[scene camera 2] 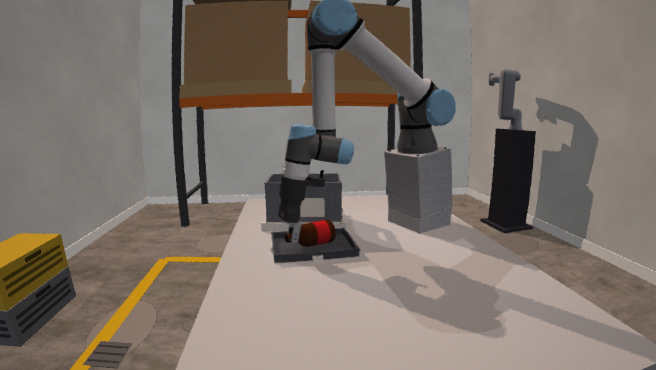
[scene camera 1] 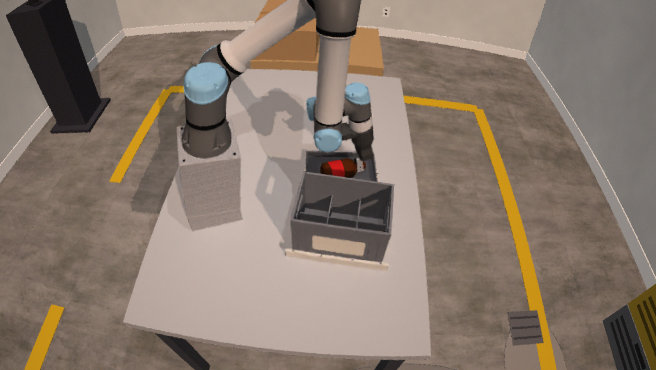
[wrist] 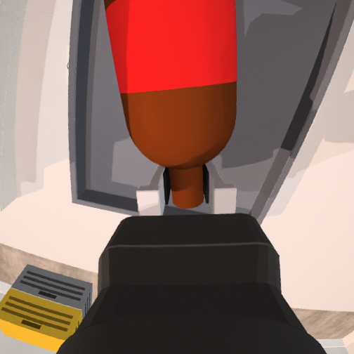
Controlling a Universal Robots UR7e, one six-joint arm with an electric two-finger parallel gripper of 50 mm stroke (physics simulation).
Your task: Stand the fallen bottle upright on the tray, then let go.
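Seen in the pictures: gripper, fingertip midpoint: (scene camera 2: 292, 239) (scene camera 1: 359, 167); arm's base, link origin: (scene camera 2: 417, 149) (scene camera 1: 206, 140).
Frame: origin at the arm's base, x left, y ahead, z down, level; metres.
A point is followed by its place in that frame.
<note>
The brown bottle (scene camera 1: 339, 168) {z 0.216, x 0.110, y 0.402 m} (scene camera 2: 317, 233) {z 0.233, x 0.166, y 0.400 m} (wrist: 177, 65) with a red label lies on its side in the dark shallow tray (scene camera 2: 320, 257) {z 0.277, x 0.250, y 0.405 m} (wrist: 75, 125). Its neck points to the right in scene view 1, to the left in scene view 2, and toward the gripper in the wrist view. My gripper (scene camera 1: 361, 164) {z 0.254, x 0.154, y 0.476 m} (scene camera 2: 295, 235) {z 0.254, x 0.154, y 0.476 m} (wrist: 185, 173) is shut on the bottle's neck, one black pad on each side of it. The tray (scene camera 1: 314, 156) {z 0.280, x 0.232, y 0.316 m} is partly hidden behind the crate in scene view 1.
A grey crate (scene camera 1: 341, 240) {z 0.174, x -0.210, y 0.399 m} (scene camera 2: 279, 202) {z 0.185, x -0.040, y 0.505 m} with dividers stands right beside the tray, its walls higher than the tray's rim. A pale strip (scene camera 1: 336, 259) {z 0.261, x -0.221, y 0.390 m} lies along the crate's foot. The robot's grey pedestal (scene camera 1: 212, 190) {z 0.117, x -0.089, y 0.017 m} (scene camera 2: 419, 190) {z 0.128, x 0.108, y 0.039 m} stands on the same table (scene camera 1: 280, 305) {z 0.289, x -0.368, y 0.230 m} (scene camera 2: 280, 310) {z 0.288, x 0.493, y 0.533 m}.
</note>
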